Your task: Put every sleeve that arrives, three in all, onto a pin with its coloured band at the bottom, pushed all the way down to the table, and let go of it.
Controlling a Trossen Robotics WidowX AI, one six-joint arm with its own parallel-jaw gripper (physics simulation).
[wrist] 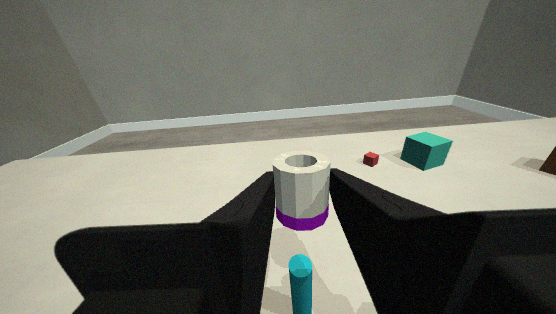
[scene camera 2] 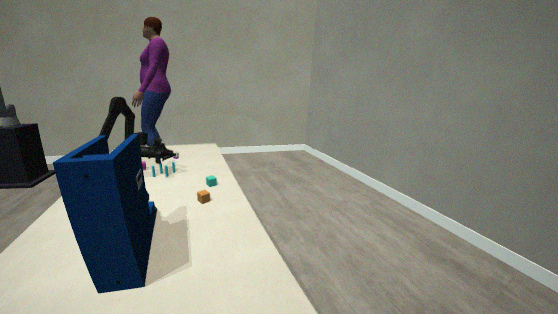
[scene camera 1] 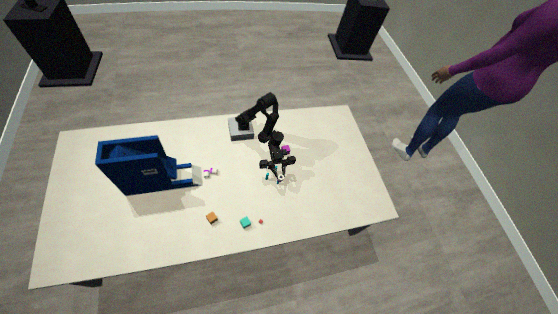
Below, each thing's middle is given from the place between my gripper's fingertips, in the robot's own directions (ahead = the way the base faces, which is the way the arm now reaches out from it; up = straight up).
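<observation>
Teal cube (wrist: 424, 150): 19 cm ahead of my hand, 19 cm to the right, 9 cm below. Blue dispenser (scene camera 2: 105, 197), from my hand: 7 cm behind, 59 cm to the right, 5 cm above.
</observation>
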